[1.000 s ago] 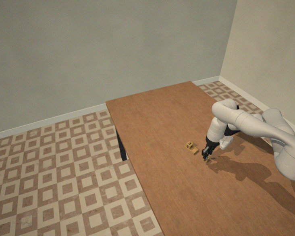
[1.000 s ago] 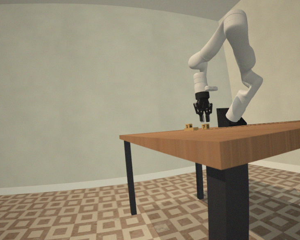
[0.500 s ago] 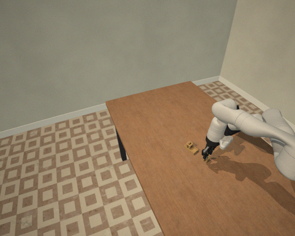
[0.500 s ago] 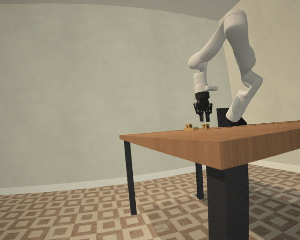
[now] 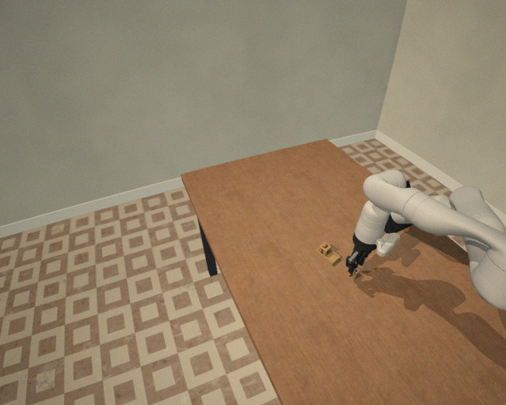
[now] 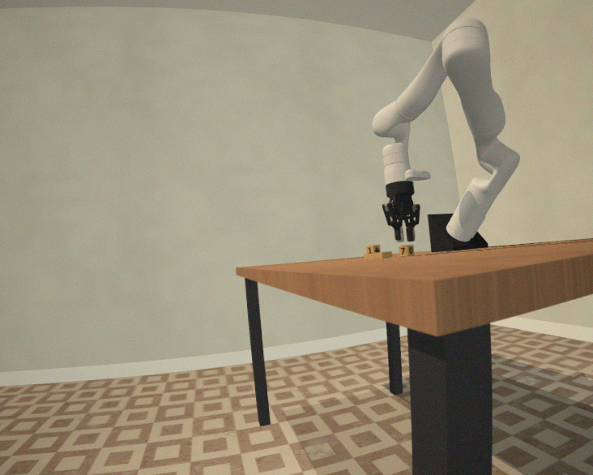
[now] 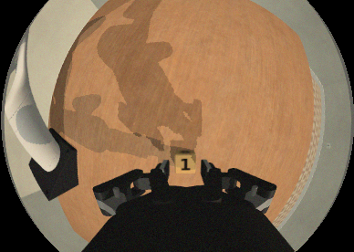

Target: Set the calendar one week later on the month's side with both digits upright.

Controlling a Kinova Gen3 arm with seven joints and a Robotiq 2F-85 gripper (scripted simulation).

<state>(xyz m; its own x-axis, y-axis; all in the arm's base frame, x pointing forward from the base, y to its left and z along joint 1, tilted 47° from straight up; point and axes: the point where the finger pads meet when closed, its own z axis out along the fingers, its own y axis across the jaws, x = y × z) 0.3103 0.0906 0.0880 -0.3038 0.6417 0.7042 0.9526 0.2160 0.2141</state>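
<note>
The tray is 3 cm ahead of my hand, 10 cm to the right of it and 5 cm below it.
</note>
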